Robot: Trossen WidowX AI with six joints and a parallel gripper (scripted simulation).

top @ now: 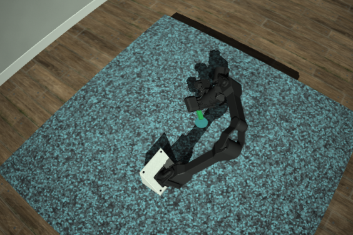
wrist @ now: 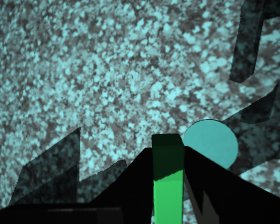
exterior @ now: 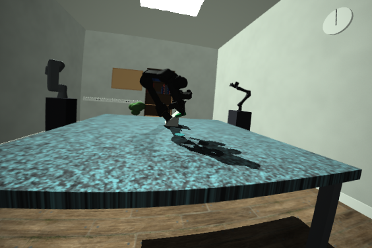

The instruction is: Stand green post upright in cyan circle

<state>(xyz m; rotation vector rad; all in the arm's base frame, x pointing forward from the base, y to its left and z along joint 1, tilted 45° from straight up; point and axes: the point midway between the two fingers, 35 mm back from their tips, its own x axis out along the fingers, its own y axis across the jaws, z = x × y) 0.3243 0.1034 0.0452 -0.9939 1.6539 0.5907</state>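
Right now my hand is 3 cm above the green post and 1 cm past it. From my hand the other things lie so: cyan circle 15 cm below, 1 cm ahead.
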